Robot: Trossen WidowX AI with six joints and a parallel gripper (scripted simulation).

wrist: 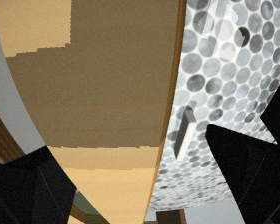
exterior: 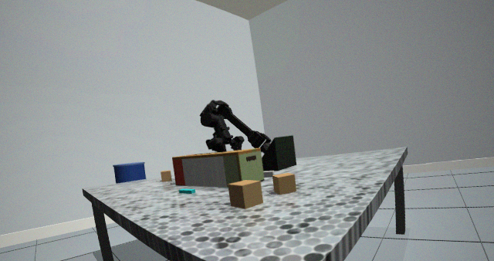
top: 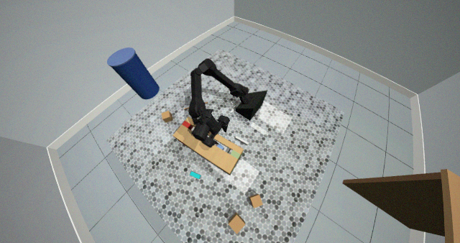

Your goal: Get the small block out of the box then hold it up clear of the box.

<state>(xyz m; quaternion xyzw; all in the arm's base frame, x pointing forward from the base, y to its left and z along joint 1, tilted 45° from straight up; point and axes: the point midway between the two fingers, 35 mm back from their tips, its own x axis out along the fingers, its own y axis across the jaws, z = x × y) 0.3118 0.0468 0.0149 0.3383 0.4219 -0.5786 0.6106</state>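
The light blue block lies 50 mm ahead of my gripper tip and 30 mm to the left of it. Round my gripper tip: box: 40 mm ahead, 40 mm to the right, 30 mm below; cyan piece: 260 mm ahead, 10 mm to the left, 80 mm below; thin stick: 90 mm behind, 340 mm to the right, 80 mm below.
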